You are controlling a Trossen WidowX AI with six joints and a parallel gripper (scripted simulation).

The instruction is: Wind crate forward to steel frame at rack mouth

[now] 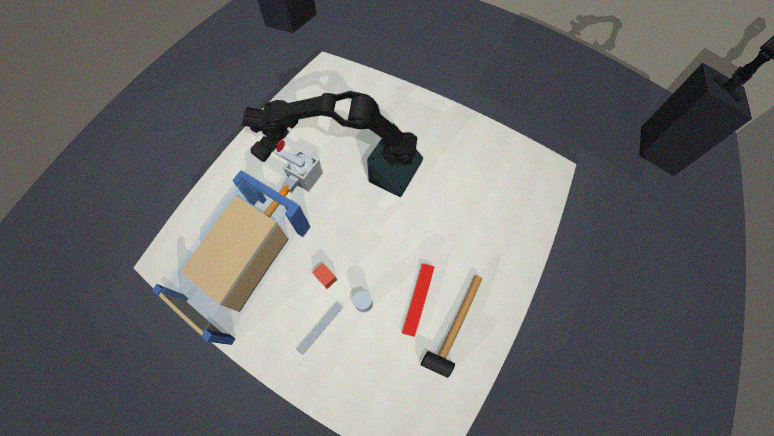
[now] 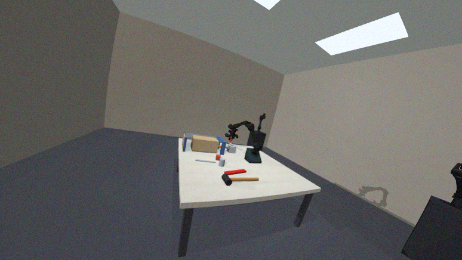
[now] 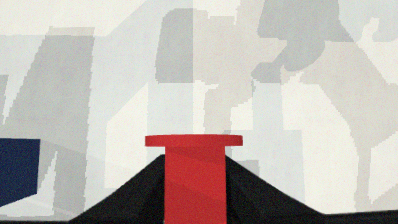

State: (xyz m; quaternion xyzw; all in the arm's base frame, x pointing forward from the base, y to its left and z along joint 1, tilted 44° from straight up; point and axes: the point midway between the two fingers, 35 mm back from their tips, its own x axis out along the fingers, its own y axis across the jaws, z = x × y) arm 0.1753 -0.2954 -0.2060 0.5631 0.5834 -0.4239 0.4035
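Right now the winch handle is 50 mm to the left of my gripper tip and 30 mm below it. Round my gripper tip: grey winch 110 mm to the left, 100 mm below, 10 mm behind; blue frame post 160 mm ahead, 110 mm to the left, 20 mm below; red knob 20 mm to the left.
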